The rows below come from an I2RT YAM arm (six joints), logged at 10 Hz.
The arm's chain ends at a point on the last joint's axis. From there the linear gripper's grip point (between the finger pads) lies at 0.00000 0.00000 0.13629 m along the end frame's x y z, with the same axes.
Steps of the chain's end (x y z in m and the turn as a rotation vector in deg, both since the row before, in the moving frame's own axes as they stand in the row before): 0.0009, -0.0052, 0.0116, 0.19, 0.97, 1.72; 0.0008, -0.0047, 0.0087, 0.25, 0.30, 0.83; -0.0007, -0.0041, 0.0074, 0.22, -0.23, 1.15; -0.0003, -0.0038, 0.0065, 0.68, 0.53, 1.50; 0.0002, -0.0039, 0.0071, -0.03, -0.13, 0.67
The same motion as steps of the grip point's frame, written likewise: 0.0032, -0.0056, 0.0116, 0.19, 0.97, 1.72; 0.0015, -0.0053, 0.0087, 0.25, 0.30, 0.83; -0.0012, -0.0046, 0.0074, 0.22, -0.23, 1.15; 0.0010, -0.0054, 0.0065, 0.68, 0.53, 1.50; -0.0001, -0.0038, 0.0071, -0.03, -0.13, 0.67
